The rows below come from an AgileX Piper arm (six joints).
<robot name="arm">
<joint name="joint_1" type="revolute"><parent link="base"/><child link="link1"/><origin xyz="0 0 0.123" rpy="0 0 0"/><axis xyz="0 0 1"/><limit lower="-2.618" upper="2.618"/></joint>
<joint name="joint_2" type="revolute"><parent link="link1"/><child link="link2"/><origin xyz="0 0 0" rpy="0 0 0"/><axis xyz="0 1 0"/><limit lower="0" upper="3.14"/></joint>
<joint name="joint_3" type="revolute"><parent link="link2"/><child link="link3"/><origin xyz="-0.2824 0 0.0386" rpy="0 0 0"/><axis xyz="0 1 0"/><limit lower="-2.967" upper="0"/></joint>
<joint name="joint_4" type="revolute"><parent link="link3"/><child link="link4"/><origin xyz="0.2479 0 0.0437" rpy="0 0 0"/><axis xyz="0.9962 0 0.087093"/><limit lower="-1.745" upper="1.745"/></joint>
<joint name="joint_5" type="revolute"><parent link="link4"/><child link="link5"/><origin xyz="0 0 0" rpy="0 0 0"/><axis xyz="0 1 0"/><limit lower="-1.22" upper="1.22"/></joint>
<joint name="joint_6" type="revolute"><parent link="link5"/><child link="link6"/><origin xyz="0.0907 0 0.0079" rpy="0 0 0"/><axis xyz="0.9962 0 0.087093"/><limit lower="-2.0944" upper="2.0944"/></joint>
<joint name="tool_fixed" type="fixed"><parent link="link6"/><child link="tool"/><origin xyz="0 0 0" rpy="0 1.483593 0"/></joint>
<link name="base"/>
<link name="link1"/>
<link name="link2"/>
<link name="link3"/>
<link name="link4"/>
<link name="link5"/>
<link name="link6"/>
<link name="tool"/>
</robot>
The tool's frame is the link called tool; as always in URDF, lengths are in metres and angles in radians.
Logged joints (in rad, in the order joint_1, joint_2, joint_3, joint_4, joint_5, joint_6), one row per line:
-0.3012, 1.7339, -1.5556, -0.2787, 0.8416, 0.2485
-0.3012, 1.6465, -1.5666, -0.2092, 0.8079, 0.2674
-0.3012, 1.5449, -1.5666, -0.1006, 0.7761, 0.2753
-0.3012, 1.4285, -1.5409, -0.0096, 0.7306, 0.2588
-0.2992, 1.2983, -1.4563, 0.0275, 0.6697, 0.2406
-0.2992, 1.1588, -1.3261, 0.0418, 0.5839, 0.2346
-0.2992, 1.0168, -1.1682, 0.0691, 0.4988, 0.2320
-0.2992, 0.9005, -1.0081, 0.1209, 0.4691, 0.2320
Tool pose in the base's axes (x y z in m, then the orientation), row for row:
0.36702, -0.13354, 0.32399, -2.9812, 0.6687, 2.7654
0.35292, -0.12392, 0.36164, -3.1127, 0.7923, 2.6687
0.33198, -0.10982, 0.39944, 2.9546, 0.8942, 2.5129
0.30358, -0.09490, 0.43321, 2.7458, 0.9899, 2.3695
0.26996, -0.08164, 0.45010, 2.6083, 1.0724, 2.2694
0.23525, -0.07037, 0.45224, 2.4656, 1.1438, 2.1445
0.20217, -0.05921, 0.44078, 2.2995, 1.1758, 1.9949
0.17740, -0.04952, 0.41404, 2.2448, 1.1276, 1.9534
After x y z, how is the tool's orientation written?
As angles about the fixed x, y, z axes (roll, pitch, yaw), in radians.
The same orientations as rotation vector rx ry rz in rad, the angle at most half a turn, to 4 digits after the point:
0.5340, 2.4336, -0.3584
0.5678, 2.2954, -0.2649
0.5953, 2.1560, -0.1320
0.5773, 2.0211, -0.0365
0.5421, 1.9200, -0.0068
0.5178, 1.8278, 0.0017
0.5115, 1.7571, 0.0257
0.5424, 1.7608, 0.0789

